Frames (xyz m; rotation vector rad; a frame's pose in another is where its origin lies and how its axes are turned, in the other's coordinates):
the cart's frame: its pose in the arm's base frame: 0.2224 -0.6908 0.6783 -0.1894 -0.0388 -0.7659
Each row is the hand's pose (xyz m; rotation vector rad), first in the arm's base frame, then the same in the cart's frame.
Working: the arm's base frame: its pose in the cart's frame: -0.7040 0.4388 -0.5464 0.1894 0.0388 0.7659

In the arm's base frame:
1: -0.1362 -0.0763 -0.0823 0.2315 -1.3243 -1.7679
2: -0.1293 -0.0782 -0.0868 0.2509 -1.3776 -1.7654
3: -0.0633 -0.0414 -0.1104 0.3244 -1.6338 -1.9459
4: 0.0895 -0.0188 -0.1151 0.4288 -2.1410 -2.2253
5: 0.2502 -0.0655 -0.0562 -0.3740 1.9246 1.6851
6: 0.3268 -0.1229 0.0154 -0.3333 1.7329 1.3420
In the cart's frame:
1: -0.7585 0.3036 -0.6460 0.7034 -0.8630 -1.2215
2: -0.7527 0.3077 -0.6505 0.7350 -0.9015 -1.2336
3: -0.7328 0.3830 -0.6647 0.8398 -1.0627 -1.4856
4: -0.6386 0.5054 -0.6599 0.9953 -1.3864 -1.9335
5: -0.4846 0.5746 -0.6052 -1.1122 1.7266 2.3270
6: -0.3826 0.5760 -0.5429 -0.9288 1.5413 2.0410

